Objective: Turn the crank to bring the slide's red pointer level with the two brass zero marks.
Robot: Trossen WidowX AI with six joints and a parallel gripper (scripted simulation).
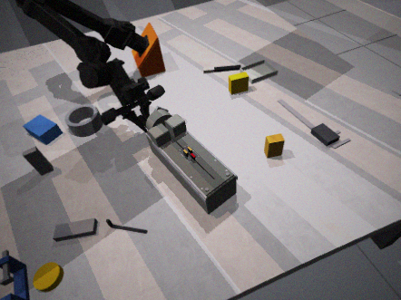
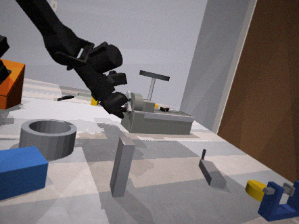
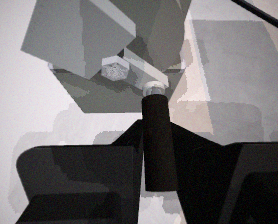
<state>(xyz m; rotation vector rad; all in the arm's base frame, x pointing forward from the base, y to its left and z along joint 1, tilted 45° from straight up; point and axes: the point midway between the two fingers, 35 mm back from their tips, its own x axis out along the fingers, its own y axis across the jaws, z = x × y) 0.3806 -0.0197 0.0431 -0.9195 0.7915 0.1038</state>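
Now: gripper tip 3 cm below the dark crank handle, 2 cm past it and 1 cm to the left of it. From my gripper tip the other things lie so: black hex key 25 cm ahead, 11 cm to the right, 3 cm below; then blue block 33 cm to the right, 14 cm behind, 2 cm below; then red pointer 16 cm ahead, 10 cm to the left, 4 cm above.
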